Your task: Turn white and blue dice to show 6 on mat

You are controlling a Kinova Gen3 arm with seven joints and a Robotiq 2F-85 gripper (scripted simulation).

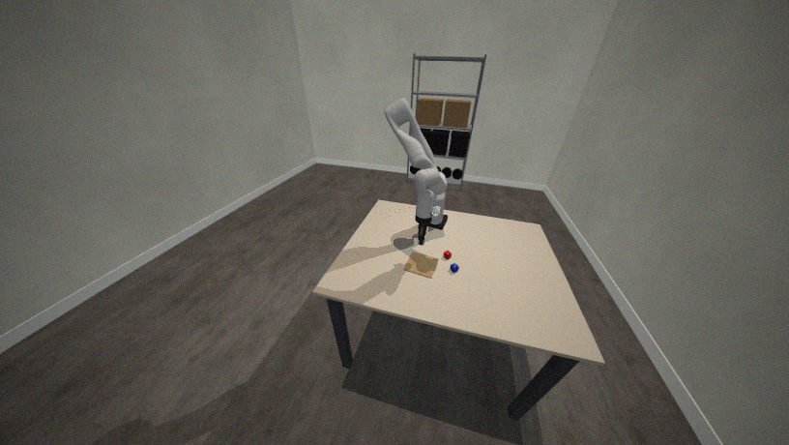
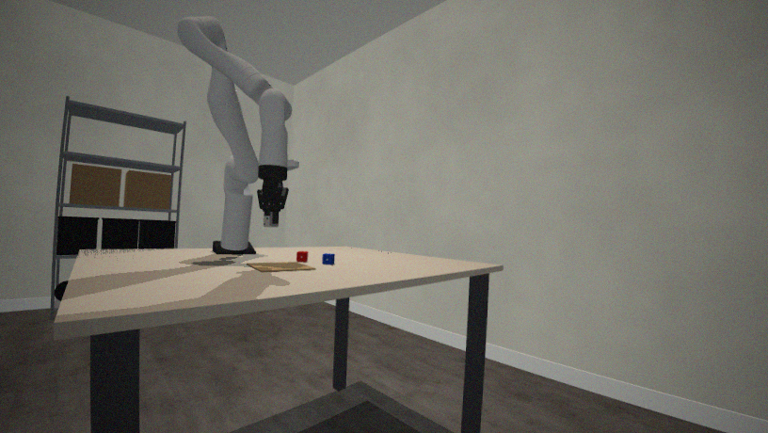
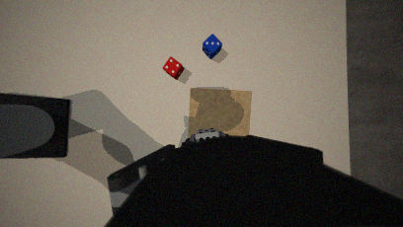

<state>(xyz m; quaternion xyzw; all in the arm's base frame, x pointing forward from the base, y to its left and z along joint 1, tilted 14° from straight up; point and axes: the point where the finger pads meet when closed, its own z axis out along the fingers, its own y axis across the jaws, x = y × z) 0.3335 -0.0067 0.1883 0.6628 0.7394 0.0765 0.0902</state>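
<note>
Now: hand 3 cm short of the tan mat, 2 cm to the right of it and 12 cm above it. Round my hand: white die: 1 cm below; then blue die: 2 cm ahead, 18 cm to the left, 11 cm below; then red die: 6 cm behind, 13 cm to the left, 11 cm below.
</note>
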